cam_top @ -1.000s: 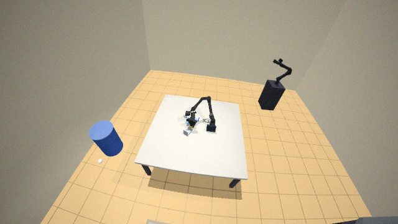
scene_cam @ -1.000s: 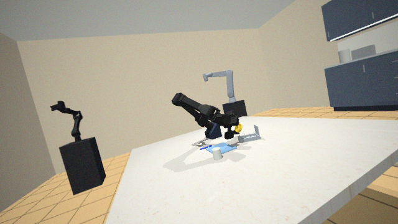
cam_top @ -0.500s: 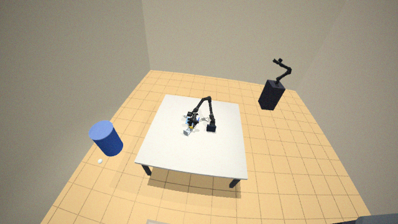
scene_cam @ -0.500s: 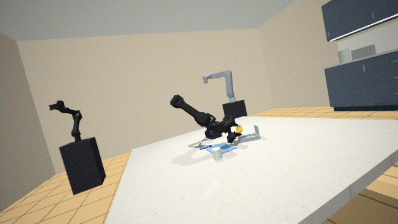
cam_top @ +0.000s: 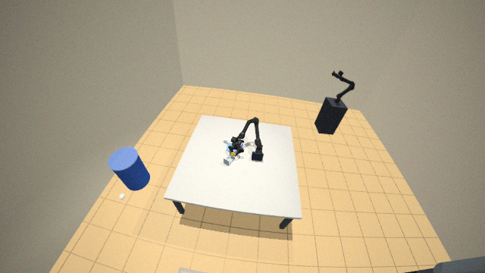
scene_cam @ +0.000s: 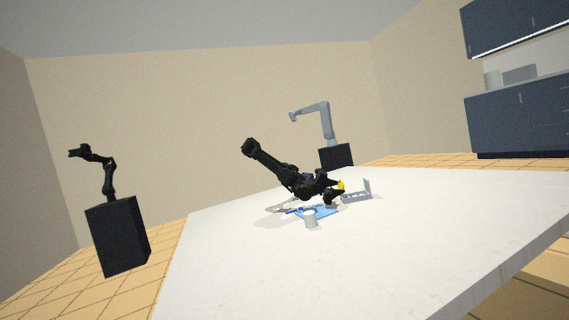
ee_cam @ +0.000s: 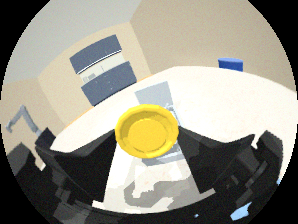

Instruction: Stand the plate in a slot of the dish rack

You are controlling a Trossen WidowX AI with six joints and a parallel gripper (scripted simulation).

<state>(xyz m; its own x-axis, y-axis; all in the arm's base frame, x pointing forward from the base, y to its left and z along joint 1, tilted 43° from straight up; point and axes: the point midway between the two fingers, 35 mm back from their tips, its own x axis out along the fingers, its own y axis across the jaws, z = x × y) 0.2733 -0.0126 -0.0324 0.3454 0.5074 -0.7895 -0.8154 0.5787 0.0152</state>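
My gripper tip is 4 cm above the grey dish rack, 3 cm to the right of it and 3 cm short of it. Round my gripper tip: yellow plate: 1 cm to the right; light blue mat: 17 cm to the right, 6 cm below; small white cup: 25 cm to the right, 10 cm ahead, 4 cm below.
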